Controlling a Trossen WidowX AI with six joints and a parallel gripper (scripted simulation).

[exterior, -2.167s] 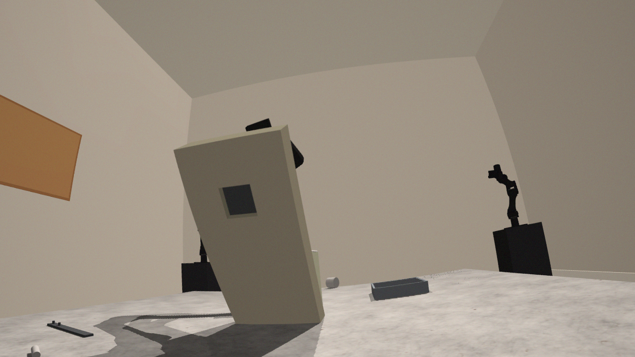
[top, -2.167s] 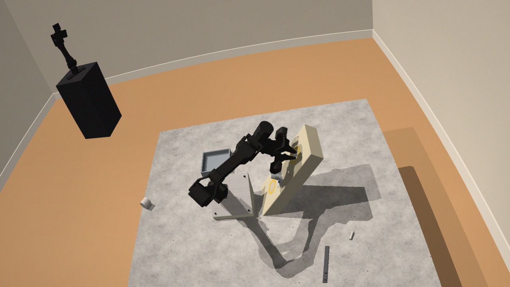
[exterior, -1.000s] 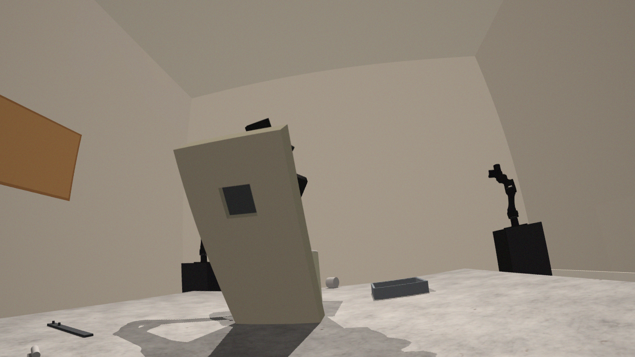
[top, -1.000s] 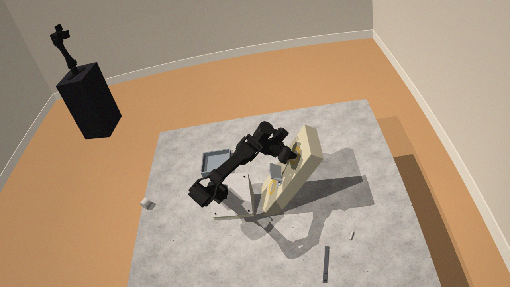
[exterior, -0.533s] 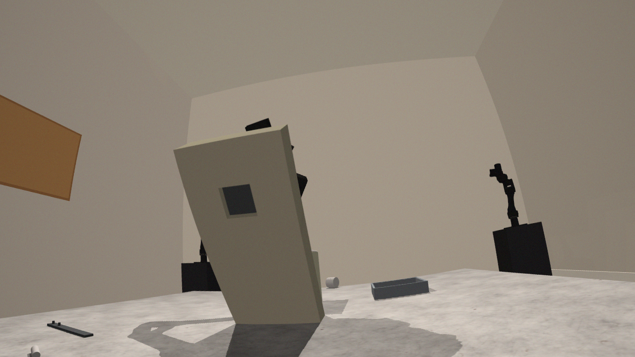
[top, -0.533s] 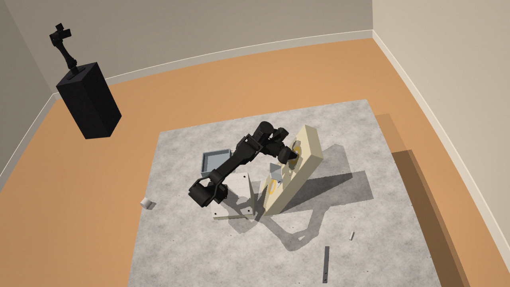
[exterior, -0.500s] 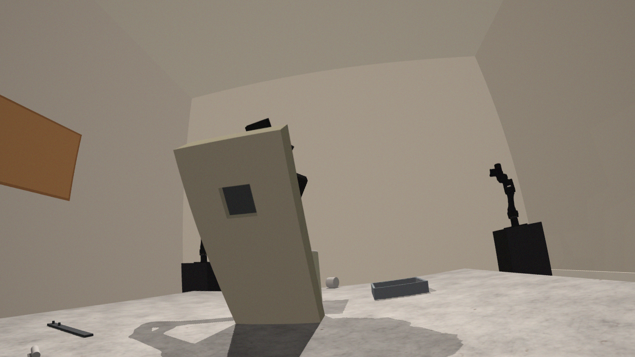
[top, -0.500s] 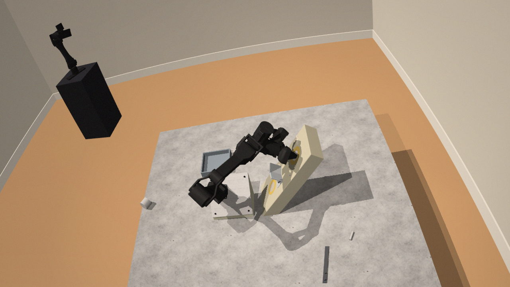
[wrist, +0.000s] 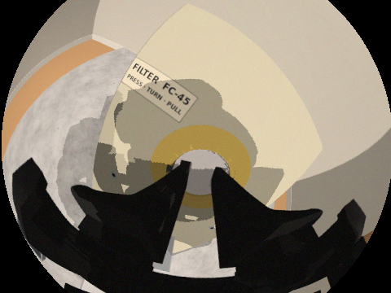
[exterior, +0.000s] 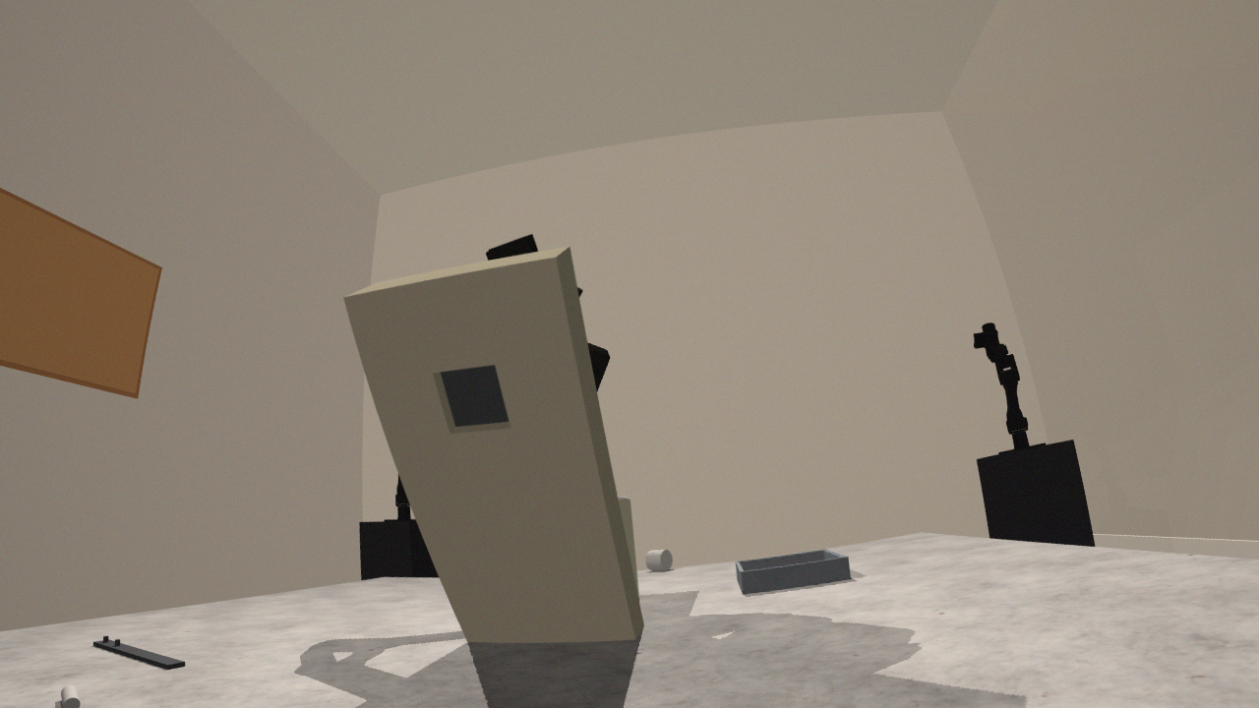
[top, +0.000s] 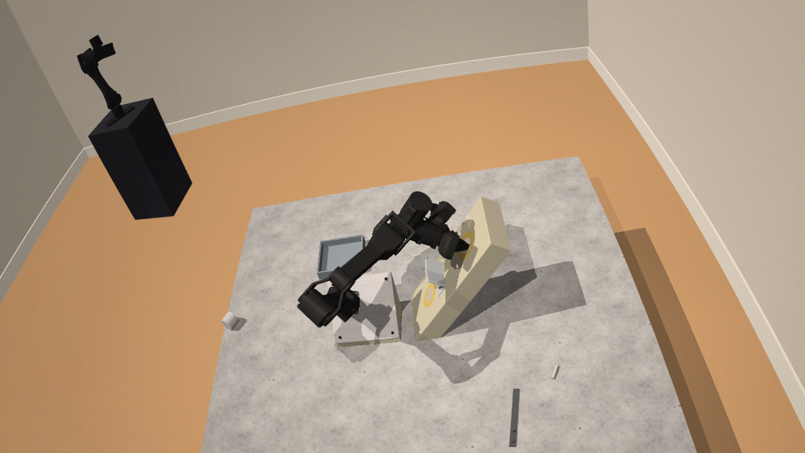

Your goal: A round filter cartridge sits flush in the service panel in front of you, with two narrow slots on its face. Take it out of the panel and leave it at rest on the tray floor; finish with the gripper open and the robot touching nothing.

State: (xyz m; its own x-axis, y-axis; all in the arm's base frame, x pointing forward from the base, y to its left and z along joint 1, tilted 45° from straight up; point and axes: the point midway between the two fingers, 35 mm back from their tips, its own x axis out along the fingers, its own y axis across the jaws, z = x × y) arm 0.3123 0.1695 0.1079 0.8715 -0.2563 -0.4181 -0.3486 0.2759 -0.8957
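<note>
My gripper tip is 4 cm past the beige service panel, 1 cm to the left of it and 8 cm above it. Round my gripper tip: small peg (21 cm ahead, 24 cm to the right, 25 cm below); then round filter cartridge (1 cm ahead, 1 cm below); then grey tray (45 cm behind, 22 cm to the left, 24 cm below).
</note>
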